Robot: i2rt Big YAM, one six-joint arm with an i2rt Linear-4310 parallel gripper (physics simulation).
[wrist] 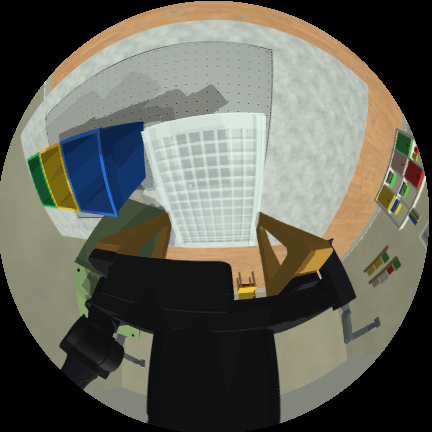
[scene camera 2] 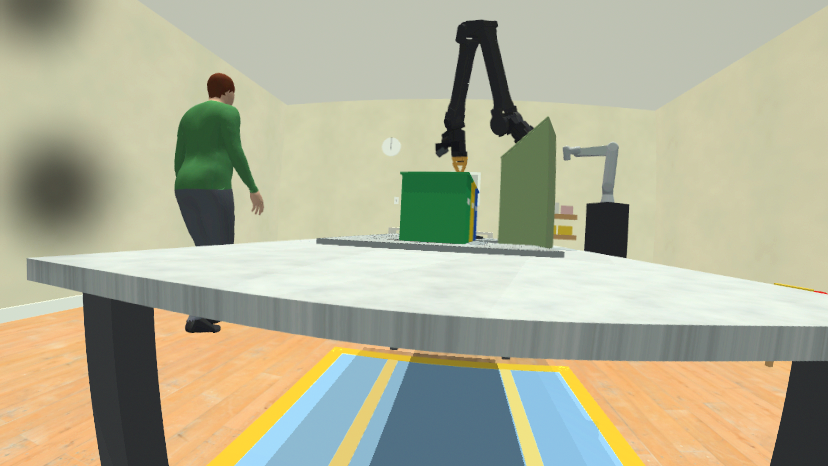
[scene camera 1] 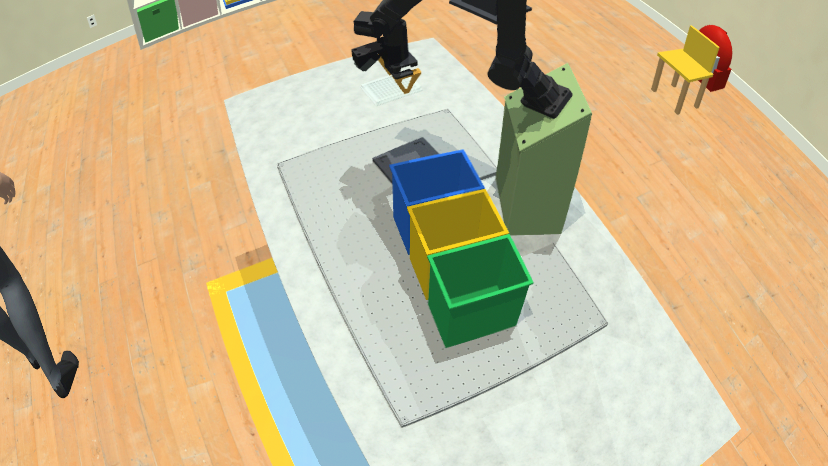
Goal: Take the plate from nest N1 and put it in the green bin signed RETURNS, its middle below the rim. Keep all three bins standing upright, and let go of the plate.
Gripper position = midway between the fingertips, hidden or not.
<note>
In view: my gripper (scene camera 1: 399, 84), a green bin (scene camera 1: 476, 290) and a gridded plate (scene camera 1: 383, 90).
The green bin also shows in scene camera 2 (scene camera 2: 435, 206). The gridded plate is seen too in the wrist view (wrist: 208, 169). My gripper shows as well in the wrist view (wrist: 213, 216). Scene camera 2 misses the gridded plate, which is hidden by the green bin.
</note>
